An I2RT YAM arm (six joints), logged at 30 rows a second.
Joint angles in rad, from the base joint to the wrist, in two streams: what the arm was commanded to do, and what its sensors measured. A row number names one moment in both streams.
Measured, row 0:
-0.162 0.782 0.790 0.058 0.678 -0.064
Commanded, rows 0 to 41:
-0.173 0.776 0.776 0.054 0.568 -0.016
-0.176 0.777 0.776 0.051 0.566 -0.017
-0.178 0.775 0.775 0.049 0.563 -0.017
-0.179 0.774 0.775 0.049 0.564 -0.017
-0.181 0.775 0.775 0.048 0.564 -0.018
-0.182 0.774 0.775 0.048 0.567 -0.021
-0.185 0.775 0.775 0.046 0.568 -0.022
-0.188 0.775 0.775 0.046 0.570 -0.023
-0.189 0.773 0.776 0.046 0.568 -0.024
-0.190 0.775 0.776 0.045 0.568 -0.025
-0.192 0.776 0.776 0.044 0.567 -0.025
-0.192 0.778 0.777 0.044 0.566 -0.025
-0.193 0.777 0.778 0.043 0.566 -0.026
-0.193 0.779 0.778 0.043 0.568 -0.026
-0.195 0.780 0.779 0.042 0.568 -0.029
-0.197 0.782 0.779 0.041 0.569 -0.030
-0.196 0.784 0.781 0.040 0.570 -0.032
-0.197 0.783 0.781 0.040 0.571 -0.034
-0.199 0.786 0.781 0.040 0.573 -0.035
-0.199 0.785 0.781 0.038 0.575 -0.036
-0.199 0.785 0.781 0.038 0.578 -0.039
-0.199 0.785 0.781 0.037 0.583 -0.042
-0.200 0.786 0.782 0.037 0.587 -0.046
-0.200 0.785 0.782 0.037 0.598 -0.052
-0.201 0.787 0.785 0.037 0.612 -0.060
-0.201 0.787 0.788 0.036 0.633 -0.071
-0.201 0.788 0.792 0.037 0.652 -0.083
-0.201 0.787 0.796 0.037 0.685 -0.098
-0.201 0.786 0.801 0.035 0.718 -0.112
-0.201 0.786 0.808 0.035 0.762 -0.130
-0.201 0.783 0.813 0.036 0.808 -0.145
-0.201 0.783 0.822 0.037 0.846 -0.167
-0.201 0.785 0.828 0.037 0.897 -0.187
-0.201 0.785 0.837 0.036 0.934 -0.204
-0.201 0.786 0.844 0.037 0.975 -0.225
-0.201 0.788 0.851 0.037 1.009 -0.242
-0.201 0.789 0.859 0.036 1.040 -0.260
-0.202 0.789 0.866 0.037 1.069 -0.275
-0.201 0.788 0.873 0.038 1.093 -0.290
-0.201 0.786 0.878 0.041 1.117 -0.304
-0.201 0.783 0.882 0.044 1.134 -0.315
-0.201 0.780 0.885 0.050 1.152 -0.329
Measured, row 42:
-0.192 0.786 0.846 0.027 0.957 -0.237
